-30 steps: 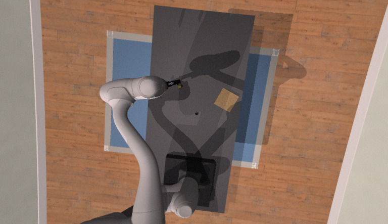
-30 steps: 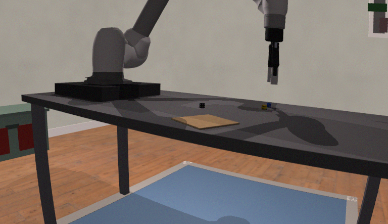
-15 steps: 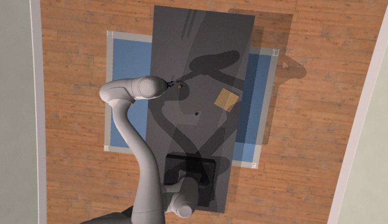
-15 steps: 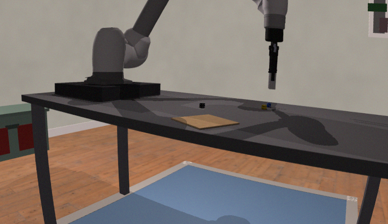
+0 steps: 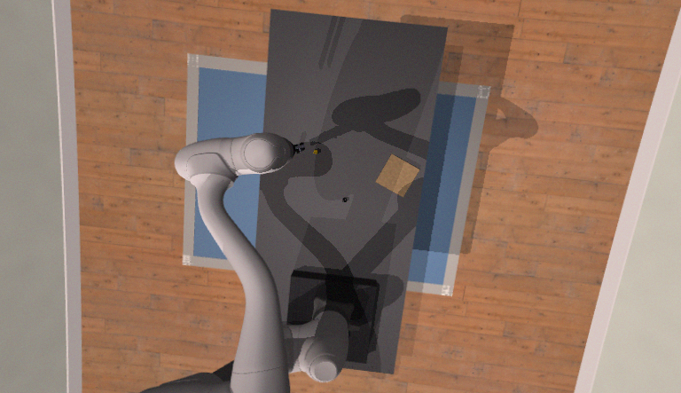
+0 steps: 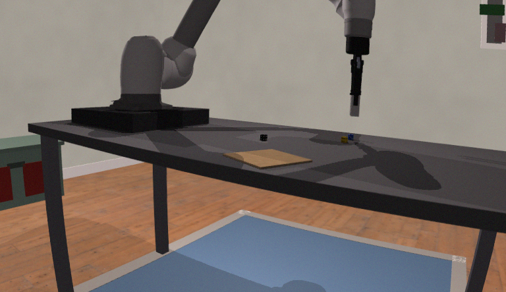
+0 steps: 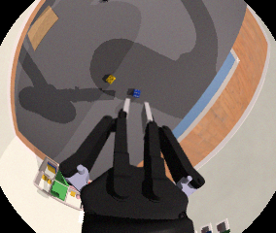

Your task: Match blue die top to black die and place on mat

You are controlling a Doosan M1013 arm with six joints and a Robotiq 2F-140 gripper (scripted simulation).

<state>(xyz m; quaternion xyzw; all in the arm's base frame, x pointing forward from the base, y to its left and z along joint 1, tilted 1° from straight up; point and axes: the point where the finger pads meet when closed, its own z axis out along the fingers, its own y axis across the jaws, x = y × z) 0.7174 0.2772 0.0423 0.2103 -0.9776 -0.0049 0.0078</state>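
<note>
Now: hand 100 mm above the blue die and 10 mm past it. From my hand the other things lie so: yellow die 100 mm below, 80 mm to the right; then tan mat 440 mm to the right, 110 mm below, 30 mm behind; then black die 240 mm to the right, 180 mm behind, 100 mm below.
</note>
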